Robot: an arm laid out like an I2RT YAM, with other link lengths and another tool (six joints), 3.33 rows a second.
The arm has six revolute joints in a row. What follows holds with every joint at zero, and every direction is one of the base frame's. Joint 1 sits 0.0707 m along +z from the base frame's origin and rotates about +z. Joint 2 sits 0.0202 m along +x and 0.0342 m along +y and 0.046 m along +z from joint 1 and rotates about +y. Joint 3 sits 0.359 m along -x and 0.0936 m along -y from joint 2 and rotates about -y. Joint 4 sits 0.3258 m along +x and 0.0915 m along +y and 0.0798 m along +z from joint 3 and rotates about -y. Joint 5 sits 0.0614 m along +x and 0.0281 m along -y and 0.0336 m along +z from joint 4 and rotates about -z. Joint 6 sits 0.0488 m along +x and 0.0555 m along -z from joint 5 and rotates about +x. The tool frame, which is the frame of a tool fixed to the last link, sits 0.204 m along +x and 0.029 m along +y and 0.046 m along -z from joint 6; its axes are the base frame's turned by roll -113.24, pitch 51.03 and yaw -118.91 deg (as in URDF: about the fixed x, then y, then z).
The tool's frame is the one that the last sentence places.
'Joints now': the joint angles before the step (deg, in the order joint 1, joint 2, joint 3, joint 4, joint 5, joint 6). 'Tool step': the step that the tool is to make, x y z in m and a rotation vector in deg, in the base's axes. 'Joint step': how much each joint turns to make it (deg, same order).
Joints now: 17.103, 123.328, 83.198, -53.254, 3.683, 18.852
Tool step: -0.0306, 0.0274, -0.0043, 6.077, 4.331, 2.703
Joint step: 0.827, 0.002, -2.425, 0.133, -6.929, -2.430
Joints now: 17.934, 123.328, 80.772, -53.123, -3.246, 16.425
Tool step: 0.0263, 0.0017, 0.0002, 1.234, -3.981, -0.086
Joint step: -0.739, 0.001, 1.135, 2.997, 0.066, -0.651
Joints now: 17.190, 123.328, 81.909, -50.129, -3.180, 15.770
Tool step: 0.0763, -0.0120, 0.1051, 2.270, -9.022, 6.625
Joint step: -3.142, -1.748, 17.514, -10.497, -0.240, -9.766
